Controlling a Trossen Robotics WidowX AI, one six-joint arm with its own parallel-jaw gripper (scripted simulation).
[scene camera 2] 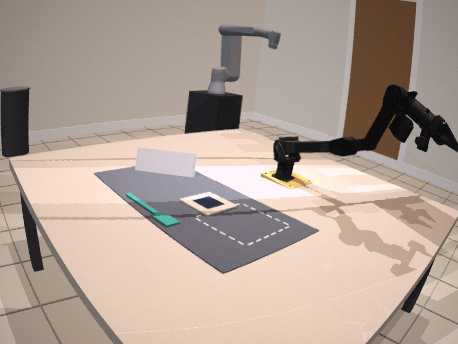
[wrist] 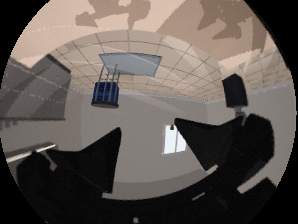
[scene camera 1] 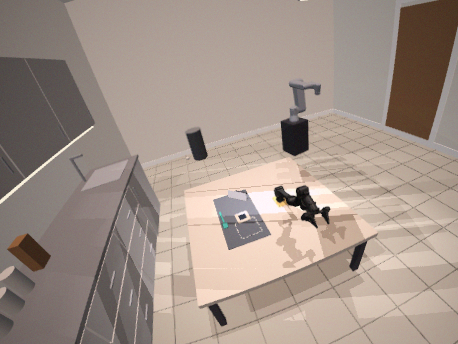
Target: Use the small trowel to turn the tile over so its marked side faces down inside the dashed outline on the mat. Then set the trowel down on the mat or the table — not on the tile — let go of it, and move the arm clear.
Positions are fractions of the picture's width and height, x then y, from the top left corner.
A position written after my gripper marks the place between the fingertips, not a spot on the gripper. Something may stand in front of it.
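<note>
Here in the wrist view is my gripper (wrist: 0.50, 0.56), open and holding nothing. The tile (scene camera 2: 0.46, 0.59) is visible too, though in the wrist view it is out of frame.
</note>
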